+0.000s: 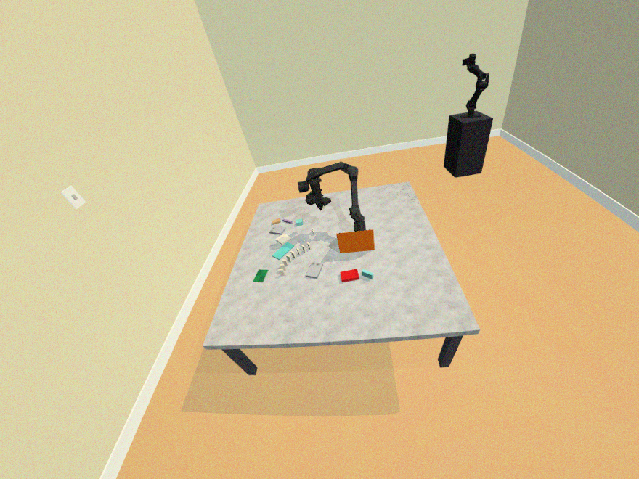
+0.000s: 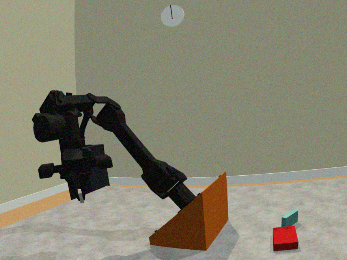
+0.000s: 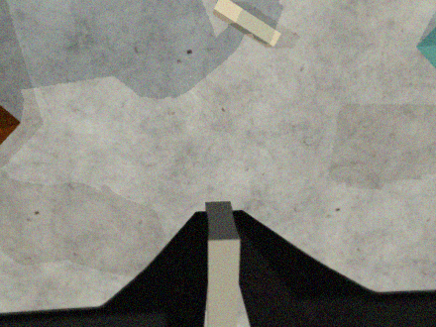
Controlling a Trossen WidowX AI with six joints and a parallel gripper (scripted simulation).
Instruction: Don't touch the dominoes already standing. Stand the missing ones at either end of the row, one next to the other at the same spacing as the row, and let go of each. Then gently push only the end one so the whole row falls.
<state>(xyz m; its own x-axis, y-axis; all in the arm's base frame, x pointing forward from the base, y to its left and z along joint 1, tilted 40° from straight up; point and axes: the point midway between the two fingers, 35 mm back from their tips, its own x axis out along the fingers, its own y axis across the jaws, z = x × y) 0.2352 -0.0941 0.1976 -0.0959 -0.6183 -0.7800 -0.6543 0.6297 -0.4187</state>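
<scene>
Now: the teal cube 180 mm ahead of my gripper tip, 100 mm to the right of it and 140 mm below it. Round my gripper tip: orange block: 370 mm ahead, 180 mm to the right, 150 mm below; purple bar: 280 mm ahead, 150 mm to the right, 150 mm below; cream tile: 300 mm ahead, 50 mm to the left, 150 mm below.
</scene>
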